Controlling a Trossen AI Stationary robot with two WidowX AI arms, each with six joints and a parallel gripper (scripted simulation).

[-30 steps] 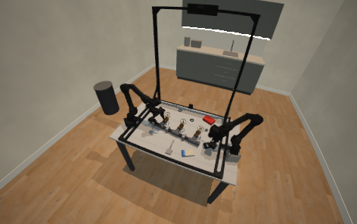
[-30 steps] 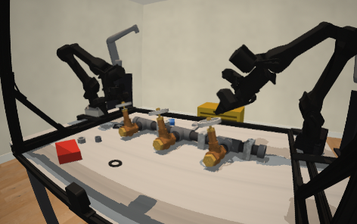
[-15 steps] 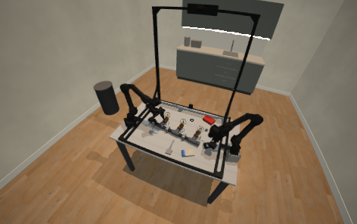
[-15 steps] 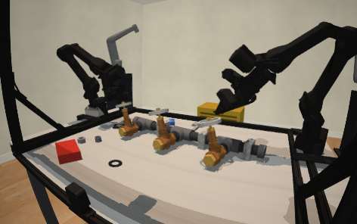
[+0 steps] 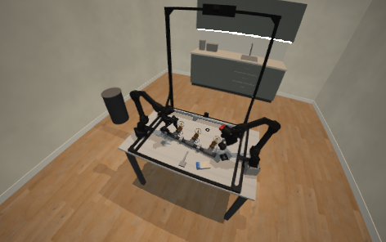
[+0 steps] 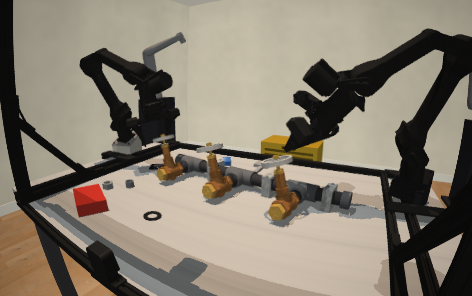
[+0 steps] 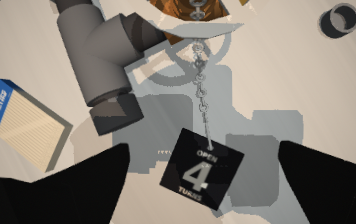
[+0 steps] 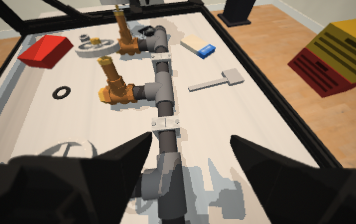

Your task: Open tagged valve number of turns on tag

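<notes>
My left gripper is now 1 cm short of the black tag, 1 cm to the right of it and 12 cm above it. From my left hand the other things lie so: red block (31 cm behind, 3 cm to the right, 11 cm below); then grey scraper (18 cm ahead, 29 cm to the right, 12 cm below); then blue-white sponge (17 cm ahead, 13 cm to the right, 12 cm below).
</notes>
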